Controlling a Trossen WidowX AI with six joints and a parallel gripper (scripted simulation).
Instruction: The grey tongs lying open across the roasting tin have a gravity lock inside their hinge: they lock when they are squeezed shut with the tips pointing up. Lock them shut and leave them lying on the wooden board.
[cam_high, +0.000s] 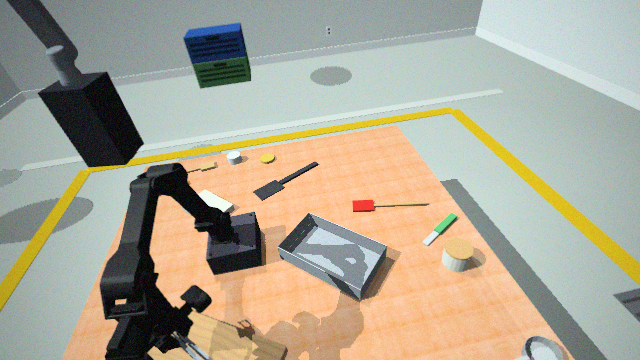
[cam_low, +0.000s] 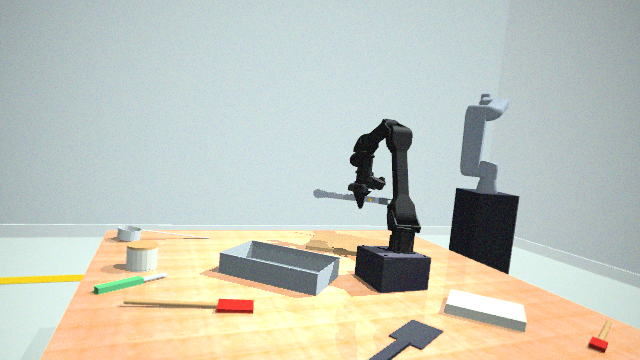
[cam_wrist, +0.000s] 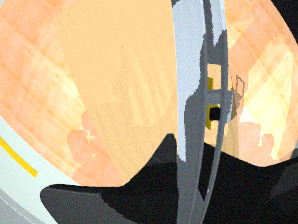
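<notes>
Now: gripper tip 15 cm above the wooden board. The rest, counted from my gripper tip: white block (59 cm to the left, 16 cm behind, 14 cm below); then black spatula (75 cm to the left, 15 cm below, 14 cm ahead); then roasting tin (34 cm ahead, 33 cm to the left, 13 cm below).
</notes>
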